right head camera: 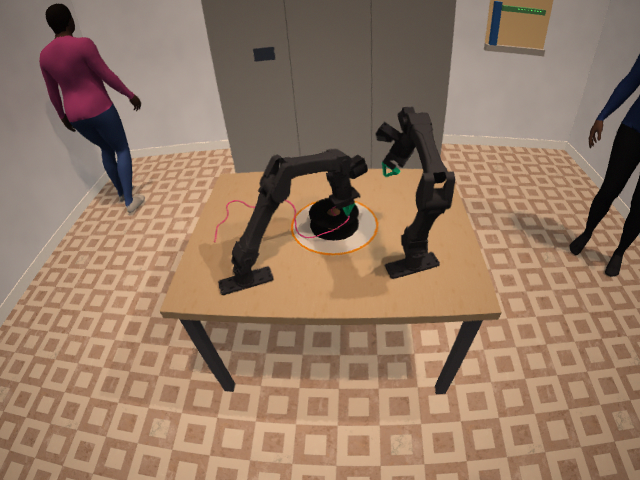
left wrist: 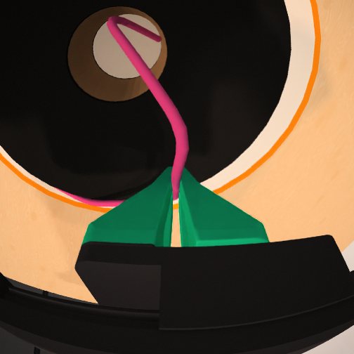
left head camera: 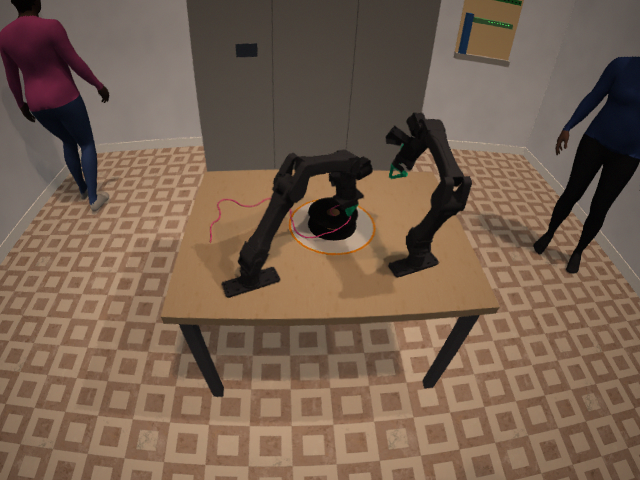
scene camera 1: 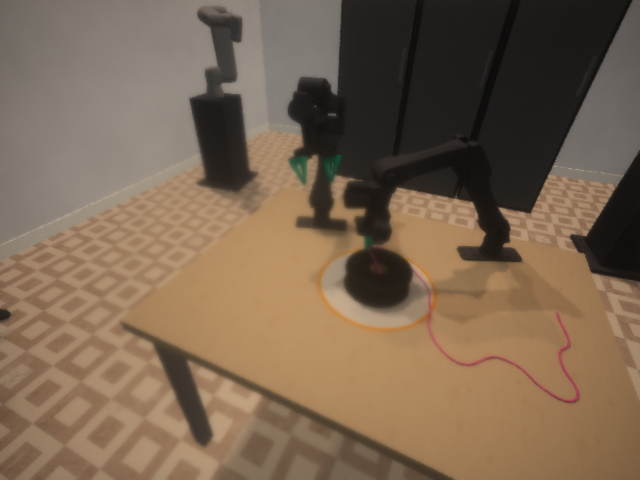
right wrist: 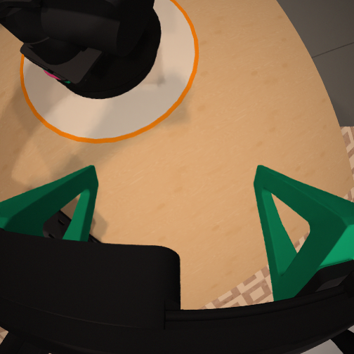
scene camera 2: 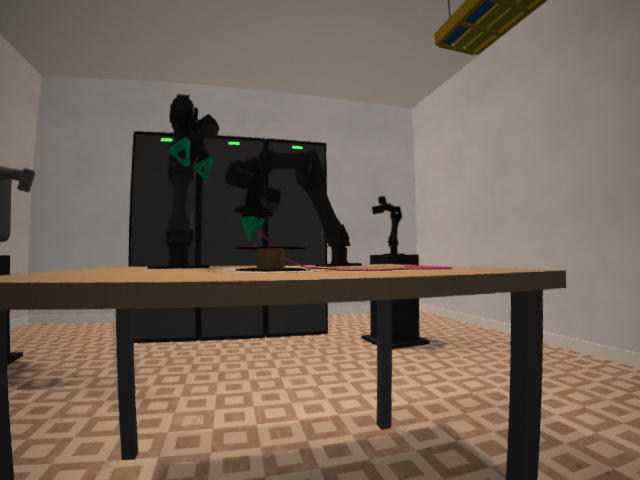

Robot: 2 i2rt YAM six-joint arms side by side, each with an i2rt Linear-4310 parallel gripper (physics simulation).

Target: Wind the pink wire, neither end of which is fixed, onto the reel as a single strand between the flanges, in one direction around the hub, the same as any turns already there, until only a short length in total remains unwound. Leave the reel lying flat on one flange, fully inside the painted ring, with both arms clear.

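Places are measured from the left arm's base along level axes (x ahead, y left, z up), in metres.
Pixels of known places: left gripper, fingertip midpoint: (right head camera: 347,215) (left head camera: 348,215) (scene camera 1: 366,249) (scene camera 2: 250,242); right gripper, fingertip midpoint: (right head camera: 390,167) (left head camera: 394,170) (scene camera 1: 318,183) (scene camera 2: 197,172); left arm's base, link origin: (right head camera: 245,281) (left head camera: 251,282) (scene camera 1: 488,254) (scene camera 2: 339,265); right arm's base, link origin: (right head camera: 412,265) (left head camera: 413,264) (scene camera 1: 321,224) (scene camera 2: 178,268).
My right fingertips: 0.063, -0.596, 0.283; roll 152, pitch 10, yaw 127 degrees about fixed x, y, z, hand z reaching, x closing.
For each thing: its top centre in the pictures, then the offset to it from my right fingertips, as dx, dy, dz. "pt": a spot on its surface instead. Level surfaces: height alone.
- black reel, top centre: (scene camera 2: 270,247) (scene camera 1: 378,268) (right head camera: 333,211) (left head camera: 333,211) +0.105, +0.187, -0.218
- orange painted ring, surface spot: (left head camera: 333,253) pt -0.047, +0.261, -0.285
- pink wire, surface spot: (scene camera 1: 467,364) pt +0.376, +0.372, -0.280
- wooden table, surface height: dz -0.284
The black reel (left head camera: 315,217) (scene camera 1: 377,297) lies flat inside the orange painted ring (left head camera: 333,253) (left wrist: 319,37) (right wrist: 100,141). In scene camera 2, its brown hub (scene camera 2: 270,259) shows no turns on the visible side. My left gripper (left head camera: 351,210) (scene camera 2: 251,238) (left wrist: 175,175) is shut on the pink wire (scene camera 1: 467,364) (left wrist: 160,90), above the reel's edge. A short free end bends over the hub hole. The rest runs past the reel's near side in the left head camera, then winds across the table to the left. My right gripper (scene camera 1: 316,181) (right wrist: 175,173) is open, empty and raised.
The wooden table (left head camera: 289,299) carries both arm bases (left head camera: 250,282) (left head camera: 413,264). The left arm reaches over the reel; the right arm stands raised beside it. In scene camera 1, the loose wire curves toward the near right part of the table. Two people stand away from the table.
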